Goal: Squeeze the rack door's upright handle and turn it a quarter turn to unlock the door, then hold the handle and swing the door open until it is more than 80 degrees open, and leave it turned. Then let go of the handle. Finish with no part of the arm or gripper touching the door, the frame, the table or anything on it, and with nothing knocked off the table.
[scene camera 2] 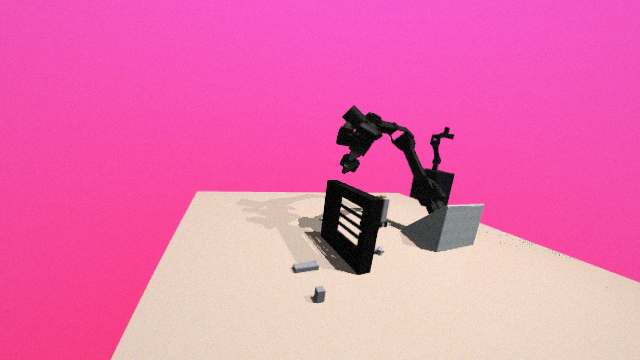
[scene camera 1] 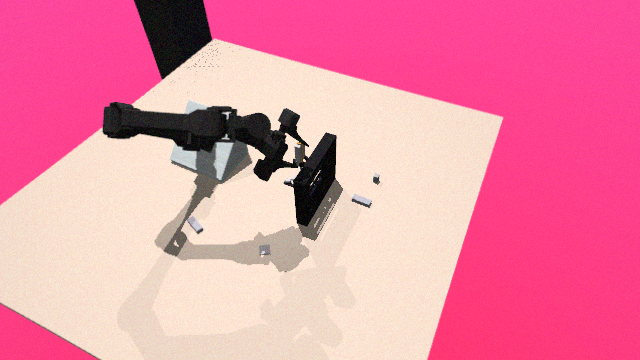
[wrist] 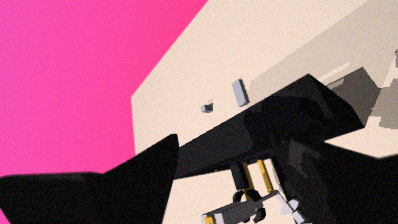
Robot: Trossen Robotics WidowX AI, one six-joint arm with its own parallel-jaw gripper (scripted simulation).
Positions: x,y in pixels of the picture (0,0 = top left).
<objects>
gripper: scene camera 2; scene camera 1; wrist 223,136
same spot on gripper: (scene camera 1: pixel 275 165) = (scene camera 2: pixel 346 156)
same spot on black rack: (wrist: pixel 306 105) = (scene camera 1: pixel 299 180)
</objects>
